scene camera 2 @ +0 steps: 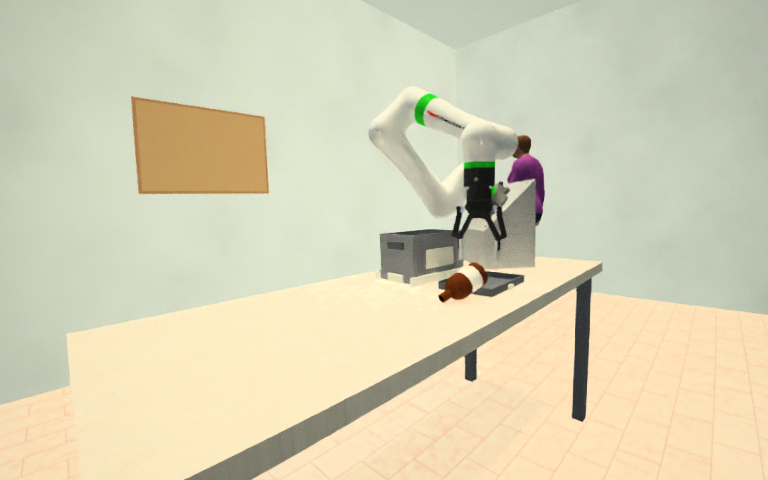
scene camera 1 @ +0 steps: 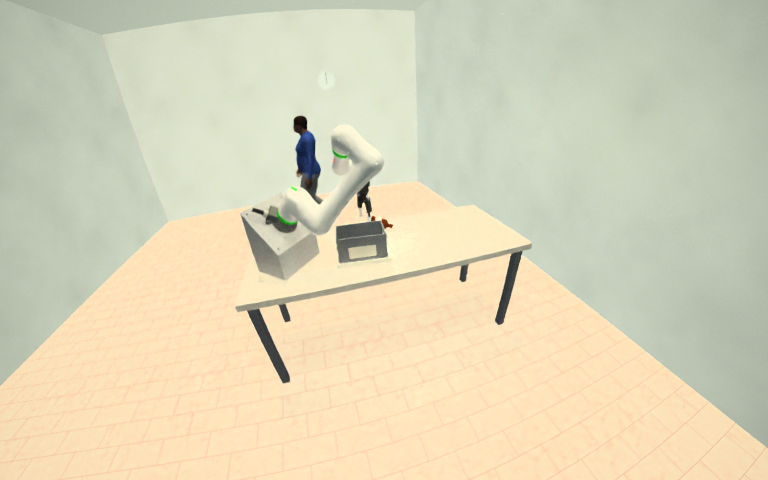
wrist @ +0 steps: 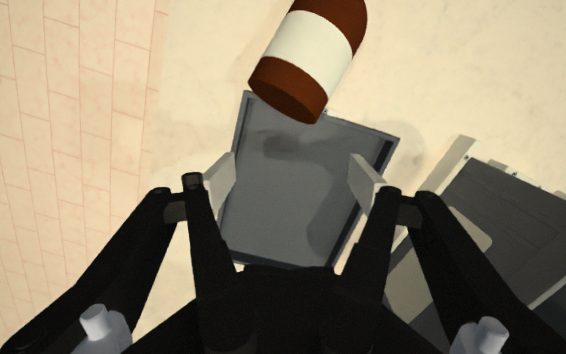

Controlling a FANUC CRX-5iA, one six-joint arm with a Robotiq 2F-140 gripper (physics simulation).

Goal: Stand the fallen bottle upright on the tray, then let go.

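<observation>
The brown bottle with a white label is tipped over. In scene camera 2 its neck points down toward the table beyond the tray's edge, and its base end is raised over the tray. The dark grey shallow tray lies on the table. My gripper is open and empty above the tray. In the wrist view the bottle lies beyond the fingertips, apart from them, with its base facing the gripper. The neck is outside the wrist view.
A grey crate stands on the table beside the tray. The arm's grey pedestal stands at the table's end. A person is behind the robot.
</observation>
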